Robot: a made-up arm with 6 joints.
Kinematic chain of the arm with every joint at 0, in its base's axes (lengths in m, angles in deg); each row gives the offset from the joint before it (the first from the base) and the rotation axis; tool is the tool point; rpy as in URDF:
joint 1: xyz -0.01 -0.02 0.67 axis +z
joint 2: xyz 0.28 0 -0.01 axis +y
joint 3: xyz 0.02 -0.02 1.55 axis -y
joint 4: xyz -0.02 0 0.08 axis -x
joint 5: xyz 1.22 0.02 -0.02 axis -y
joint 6: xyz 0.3 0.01 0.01 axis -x
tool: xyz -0.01 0 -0.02 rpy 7.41 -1.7 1.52
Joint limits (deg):
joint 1: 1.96..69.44
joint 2: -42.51..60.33
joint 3: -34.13..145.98
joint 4: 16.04..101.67
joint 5: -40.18..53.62
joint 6: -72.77..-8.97
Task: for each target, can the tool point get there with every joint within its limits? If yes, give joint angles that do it. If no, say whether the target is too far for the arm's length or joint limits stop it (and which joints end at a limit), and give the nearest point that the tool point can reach.
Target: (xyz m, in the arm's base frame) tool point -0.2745 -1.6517 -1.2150
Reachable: no: joint limits stop it (at a limit: joint 1, joint 2, joint 3, joint 5) | nearest point 1.4386 -0.1334 0.0041 | short by 2.594 m
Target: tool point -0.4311 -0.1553 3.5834
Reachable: yes | joints 26.93 -20.04 74.92 62.96 20.92 -42.00
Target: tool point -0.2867 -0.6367 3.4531
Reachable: yes | joints 49.22 -8.63 109.49 89.52 -30.61 -32.59
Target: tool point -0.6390 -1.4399 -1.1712
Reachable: no: joint limits stop it (at a limit: joint 2, joint 3, joint 4, joint 5, joint 6) | nearest point -0.8475 -1.9105 1.3431 | short by 2.566 m
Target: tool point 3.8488 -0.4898 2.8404
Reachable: no: too far | nearest point 2.8503 -0.0748 2.2380 | short by 1.238 m
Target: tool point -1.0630 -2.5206 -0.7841
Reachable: no: joint limits stop it (at a limit: joint 2, joint 3, joint 4, joint 5, joint 6) | nearest point -0.8167 -1.9357 1.3449 | short by 2.222 m
